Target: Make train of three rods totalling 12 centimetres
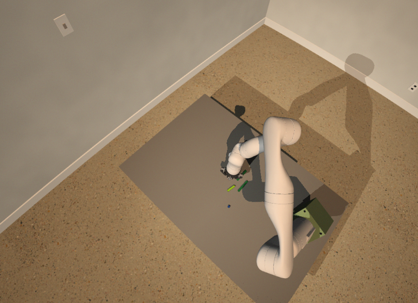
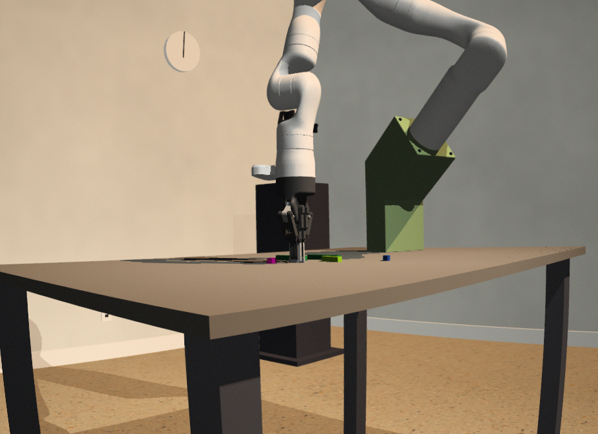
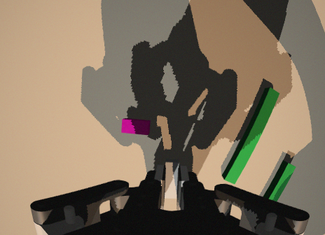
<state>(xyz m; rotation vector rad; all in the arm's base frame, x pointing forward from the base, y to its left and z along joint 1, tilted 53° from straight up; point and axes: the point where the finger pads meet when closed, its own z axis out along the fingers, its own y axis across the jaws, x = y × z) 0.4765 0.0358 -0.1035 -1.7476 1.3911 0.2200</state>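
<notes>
Now: the magenta rod 40 mm ahead of my hand, 30 mm to the right of it and 10 mm below it. Also, from my hand: lime rod 50 mm to the left, 50 mm behind, 10 mm below; green rod 60 mm to the right, 40 mm behind, 10 mm below; grey rod 10 mm below.
</notes>
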